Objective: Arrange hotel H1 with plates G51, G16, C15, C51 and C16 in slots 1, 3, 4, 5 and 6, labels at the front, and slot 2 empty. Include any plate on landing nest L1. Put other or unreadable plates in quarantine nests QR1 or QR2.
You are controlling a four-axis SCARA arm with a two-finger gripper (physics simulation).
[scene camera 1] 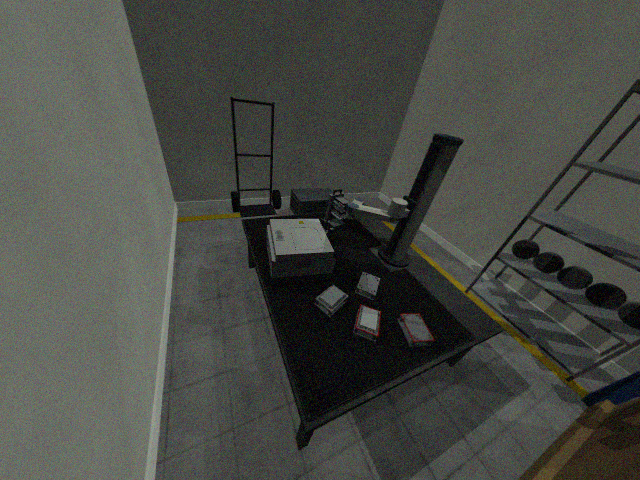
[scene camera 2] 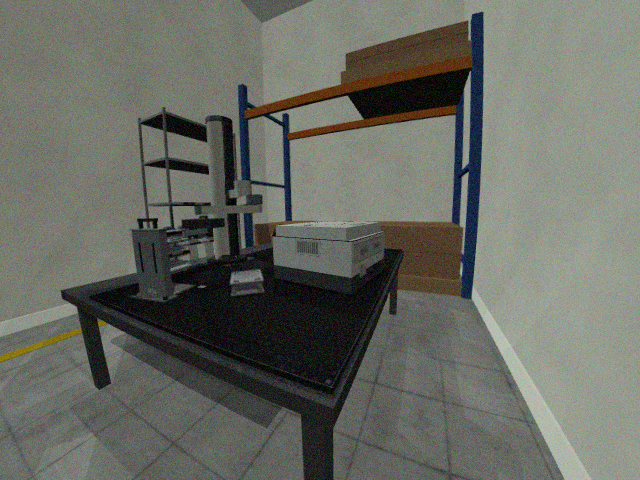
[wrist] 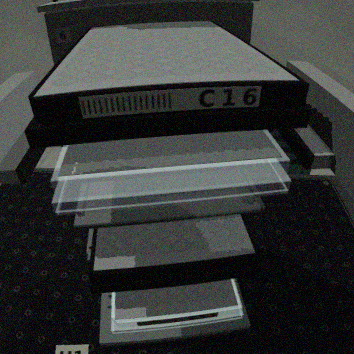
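Where they show: gripper, between the fingertips: [scene camera 1: 344, 202] [scene camera 2: 173, 233] [wrist: 161, 84]; arm's base, origin of its link: [scene camera 1: 393, 256] [scene camera 2: 227, 260].
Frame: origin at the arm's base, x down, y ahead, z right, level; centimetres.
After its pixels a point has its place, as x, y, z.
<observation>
The hotel H1 [scene camera 1: 338, 210] [scene camera 2: 150, 263] {-14.3, 28.0, 61.0} [wrist: 150, 12] {-25.8, 26.5, 58.3} stands at the table's far end in scene camera 1. In the wrist view, black plate C16 [wrist: 175, 60] {-25.2, 24.3, 48.4} is at the top level beside the mark 6, its label facing the camera. My gripper [wrist: 161, 84] {-24.0, 24.9, 49.3} is shut on plate C16, with a finger against each side. Whether the plate rests on its shelf cannot be told. Below it are clear plates [wrist: 170, 182] {-21.8, 24.3, 45.8}, overlapping in view, then a black plate [wrist: 170, 280] {-15.9, 24.5, 45.6} and a bottom clear plate [wrist: 175, 302] {-11.1, 24.4, 46.8}. Their labels cannot be read.
A white instrument [scene camera 1: 299, 237] {-25.9, 80.5, 7.6} [scene camera 2: 320, 253] {-16.0, 82.1, 29.6} stands on the black table [scene camera 1: 336, 372] {-1.3, 85.2, -61.3} [scene camera 2: 258, 330] {-1.3, 78.9, 62.3}. Two grey nests [scene camera 1: 330, 299] {-7.7, 73.2, -28.3} [scene camera 1: 368, 285] {-6.3, 44.2, -24.7} and two red-edged nests [scene camera 1: 368, 321] {-7.7, 60.1, -47.1} [scene camera 1: 416, 328] {-6.2, 35.8, -58.5} stand toward its near end. The robot column [scene camera 1: 423, 196] {-55.6, 5.3, -5.3} [scene camera 2: 219, 180] {-51.3, 4.5, 6.0} rises at the table's side.
</observation>
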